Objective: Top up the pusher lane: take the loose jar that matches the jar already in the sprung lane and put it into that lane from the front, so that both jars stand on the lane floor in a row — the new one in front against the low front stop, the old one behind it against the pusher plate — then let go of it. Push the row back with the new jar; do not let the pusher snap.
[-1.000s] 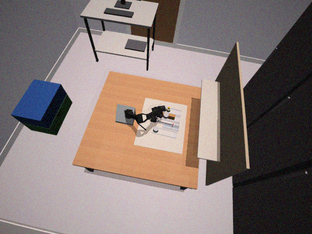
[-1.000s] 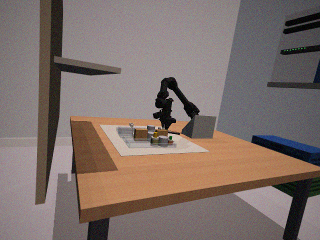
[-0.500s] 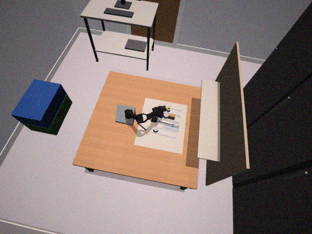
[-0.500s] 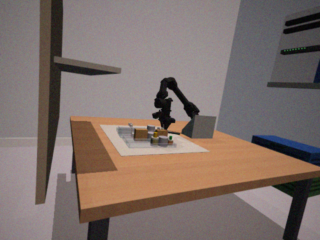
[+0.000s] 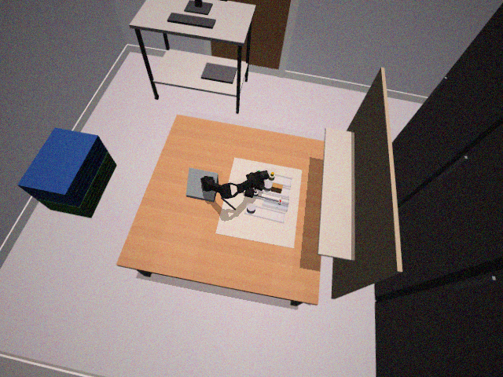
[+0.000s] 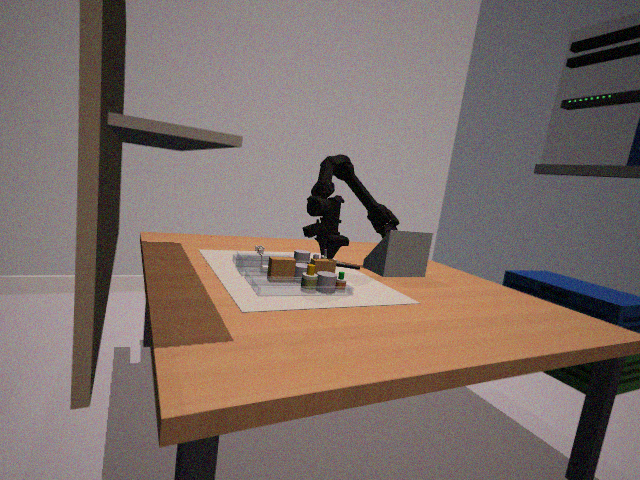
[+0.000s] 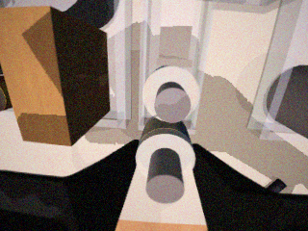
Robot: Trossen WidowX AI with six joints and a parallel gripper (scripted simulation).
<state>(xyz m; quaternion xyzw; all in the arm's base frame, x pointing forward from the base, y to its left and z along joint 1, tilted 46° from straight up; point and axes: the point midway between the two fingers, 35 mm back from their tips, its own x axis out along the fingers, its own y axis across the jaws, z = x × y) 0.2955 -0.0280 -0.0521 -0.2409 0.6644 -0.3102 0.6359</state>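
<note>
My gripper tip is 9 cm short of the white mat, 5 cm above it and 3 cm to the left of it. From my gripper tip the other things lie so: shelf: 53 cm ahead, 32 cm above, 5 cm to the right; thin dark rod: 14 cm behind, 11 cm to the right, 5 cm below; red mark: 22 cm ahead, 6 cm to the right, 2 cm above.
</note>
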